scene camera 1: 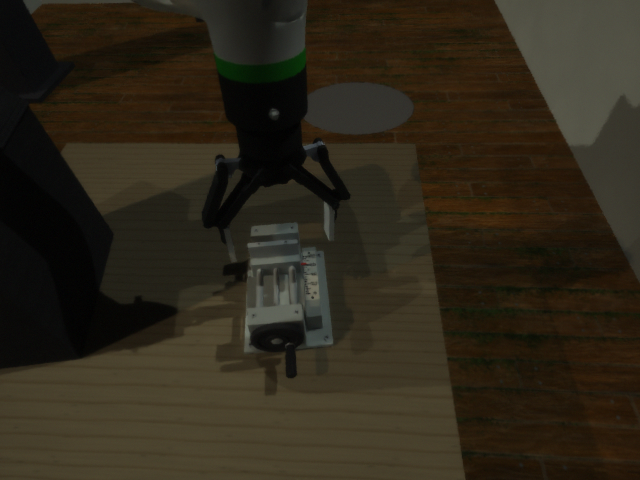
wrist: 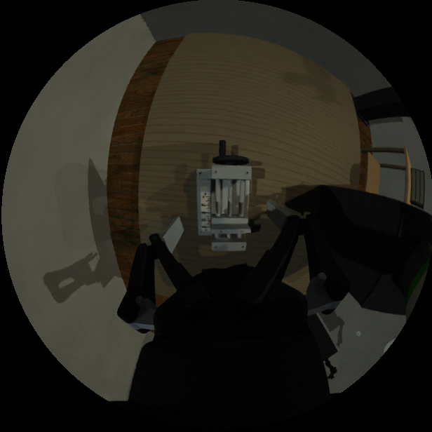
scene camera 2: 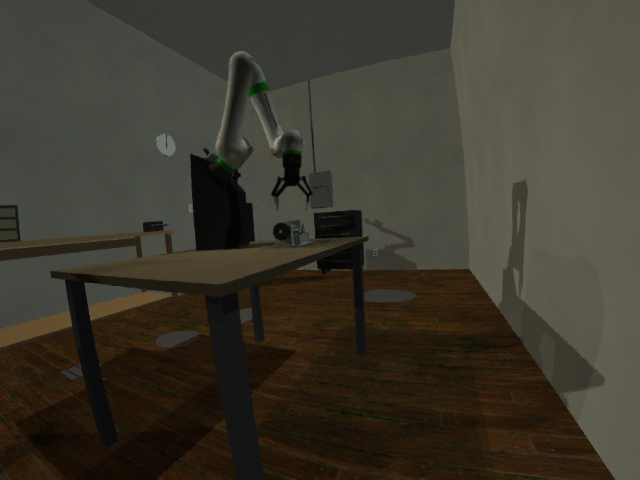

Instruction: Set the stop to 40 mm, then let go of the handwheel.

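Pixels of known places: gripper, fingertip midpoint: [scene camera 1: 282, 245] [scene camera 2: 291, 209]; arm's base, origin of the base link: [scene camera 2: 218, 174].
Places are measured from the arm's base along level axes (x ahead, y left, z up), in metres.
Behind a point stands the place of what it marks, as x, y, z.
Observation:
A grey metal slide unit with a stop carriage [scene camera 1: 273, 253] {0.428, 0.063, -0.321} [wrist: 230, 228] stands on the table. Its black handwheel [scene camera 1: 264, 336] {0.440, -0.085, -0.331} [scene camera 2: 281, 230] {0.460, -0.084, -0.342} [wrist: 231, 160] is on the end away from my gripper's base, with a dark crank handle [scene camera 1: 291, 361] {0.481, -0.108, -0.360} [wrist: 222, 148] sticking out. A white scale [scene camera 1: 311, 289] {0.495, 0.025, -0.366} [wrist: 204, 200] runs along one side. A red pointer [scene camera 1: 303, 264] {0.475, 0.076, -0.365} [wrist: 210, 220] lies at the scale's half farther from the handwheel; its numerals are too blurred to read surely. My gripper [scene camera 1: 281, 248] {0.458, 0.024, -0.246} [scene camera 2: 292, 207] {0.458, 0.024, -0.246} [wrist: 223, 215] is wide open and empty, above the unit, apart from the handwheel.
The wooden table [scene camera 1: 361, 413] {0.591, -0.155, -0.422} [scene camera 2: 170, 263] {0.297, -0.556, -0.422} [wrist: 280, 100] carries the unit. A large dark pedestal [scene camera 1: 46, 258] {0.094, -0.018, -0.262} [scene camera 2: 211, 206] {0.057, -0.123, -0.194} [wrist: 365, 235] stands beside it. A dark drawer cabinet [scene camera 2: 338, 227] and a wall box [scene camera 2: 321, 190] are at the back. A side bench [scene camera 2: 103, 238] is at the left.

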